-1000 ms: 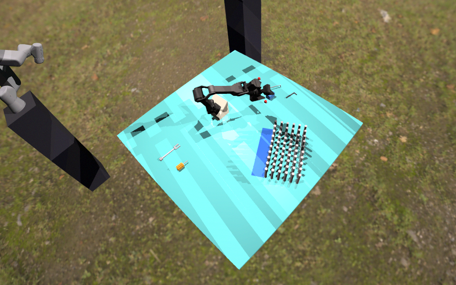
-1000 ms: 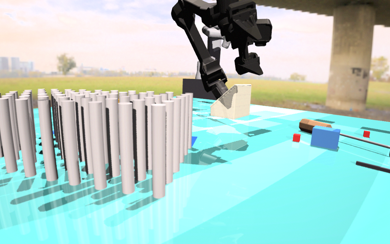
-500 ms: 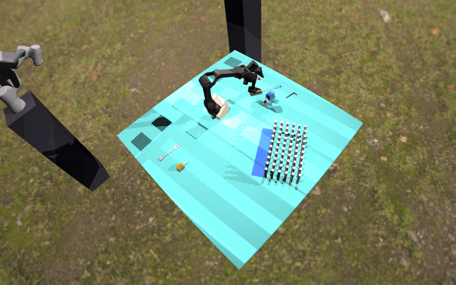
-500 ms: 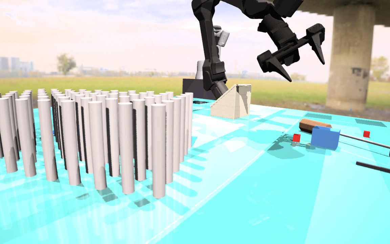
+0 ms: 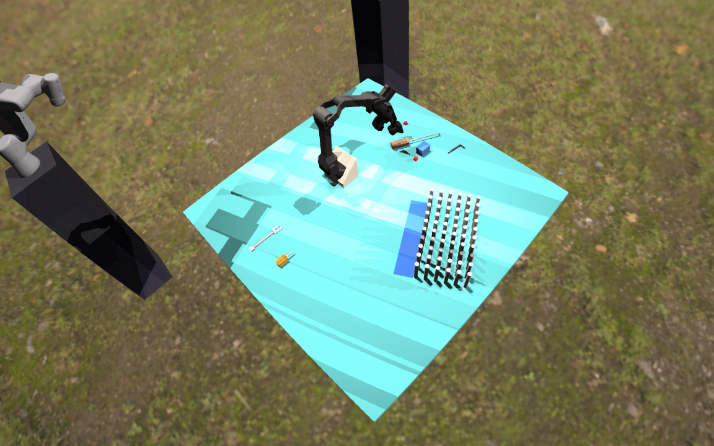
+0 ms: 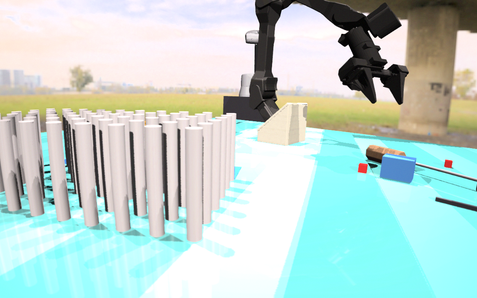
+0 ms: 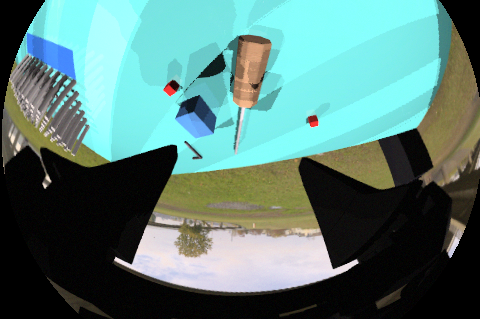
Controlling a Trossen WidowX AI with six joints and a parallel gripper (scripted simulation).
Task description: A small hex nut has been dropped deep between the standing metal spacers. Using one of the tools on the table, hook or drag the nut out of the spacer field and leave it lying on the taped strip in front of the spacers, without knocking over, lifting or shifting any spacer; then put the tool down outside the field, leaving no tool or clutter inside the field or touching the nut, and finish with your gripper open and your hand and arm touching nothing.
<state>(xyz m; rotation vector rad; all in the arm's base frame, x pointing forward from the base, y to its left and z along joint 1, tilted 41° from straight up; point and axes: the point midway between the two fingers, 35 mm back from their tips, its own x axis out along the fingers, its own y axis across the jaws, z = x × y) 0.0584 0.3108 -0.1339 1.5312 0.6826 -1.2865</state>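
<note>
Now: gripper tip 40 mm short of the wooden-handled hook tool, 100 mm to the right of it and 120 mm above it. From my gripper tip the other things lie so: dark hex key 220 mm ahead, 190 mm to the left, 140 mm below; then blue cube 110 mm ahead, 50 mm to the left, 120 mm below; then blue taped strip 390 mm ahead, 350 mm to the right, 140 mm below.
</note>
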